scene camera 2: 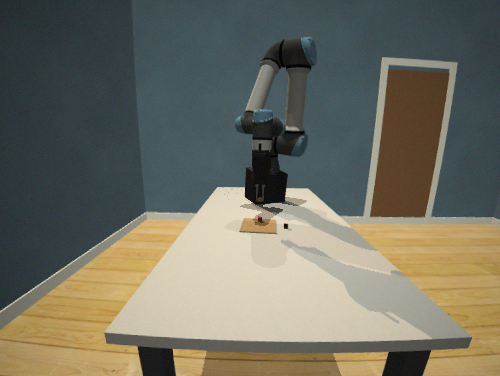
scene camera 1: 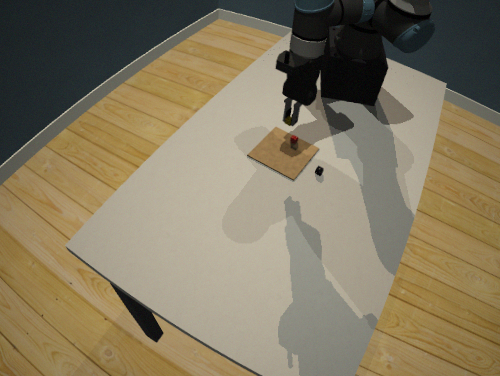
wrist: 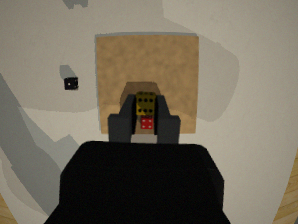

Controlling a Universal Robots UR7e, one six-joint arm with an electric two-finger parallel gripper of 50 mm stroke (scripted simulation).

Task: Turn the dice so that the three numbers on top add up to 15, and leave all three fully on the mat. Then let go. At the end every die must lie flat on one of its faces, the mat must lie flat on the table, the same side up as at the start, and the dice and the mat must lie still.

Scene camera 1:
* my gripper: 290,121
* brown mat: 275,151
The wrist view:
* my gripper: 145,107
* brown mat: 168,65
